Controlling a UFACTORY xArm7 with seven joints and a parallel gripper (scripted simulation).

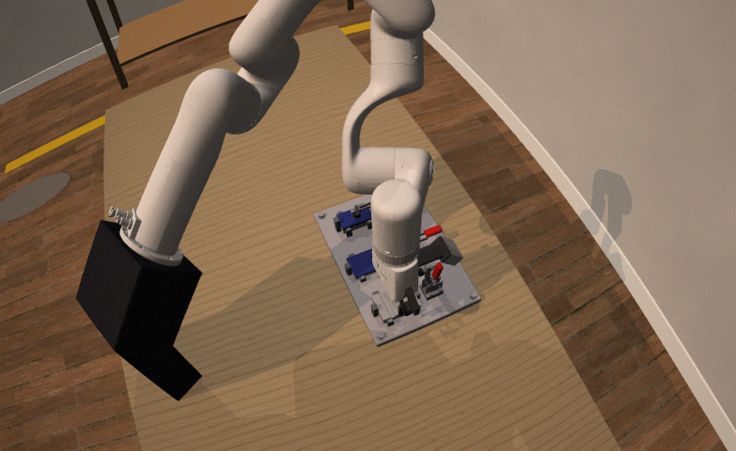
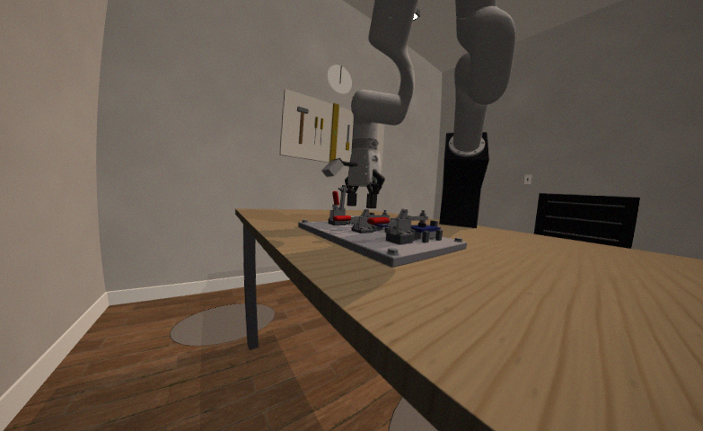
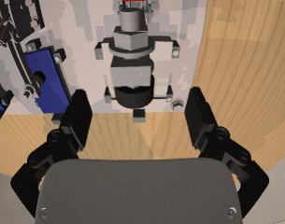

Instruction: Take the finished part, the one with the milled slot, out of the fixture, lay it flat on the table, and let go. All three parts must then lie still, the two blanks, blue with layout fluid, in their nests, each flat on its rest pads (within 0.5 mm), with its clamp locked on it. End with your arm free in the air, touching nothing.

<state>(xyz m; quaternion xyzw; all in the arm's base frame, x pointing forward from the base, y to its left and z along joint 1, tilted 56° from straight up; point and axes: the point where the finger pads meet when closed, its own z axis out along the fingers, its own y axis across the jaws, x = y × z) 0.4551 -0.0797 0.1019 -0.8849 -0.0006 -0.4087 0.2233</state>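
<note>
Right now the grey finished part is 10 mm behind my hand and 40 mm below it. From my hand the other things lie so: grey fixture plate 20 mm ahead, 120 mm to the left, 70 mm below.
</note>
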